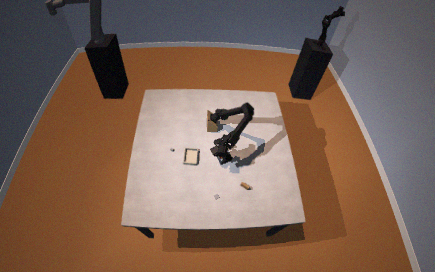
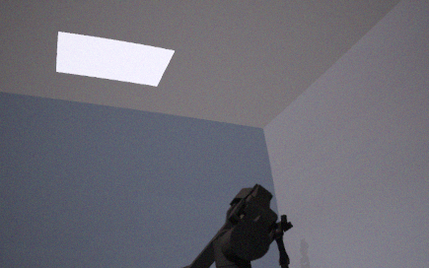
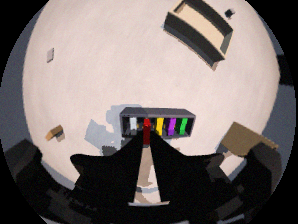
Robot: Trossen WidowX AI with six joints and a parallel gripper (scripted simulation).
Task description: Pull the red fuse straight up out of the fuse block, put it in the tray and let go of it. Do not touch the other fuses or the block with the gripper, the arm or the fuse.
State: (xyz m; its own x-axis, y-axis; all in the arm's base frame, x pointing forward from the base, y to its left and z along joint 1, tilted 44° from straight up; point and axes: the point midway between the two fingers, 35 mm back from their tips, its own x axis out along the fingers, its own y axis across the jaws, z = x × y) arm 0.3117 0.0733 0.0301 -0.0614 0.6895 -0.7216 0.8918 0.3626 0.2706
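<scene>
My gripper tip is now 10 mm past the tan tray, 230 mm to the left of it and 50 mm above it. The rest, counted from my gripper tip: small tan block 220 mm ahead, 170 mm to the left, 40 mm below; red fuse 10 mm below.
</scene>
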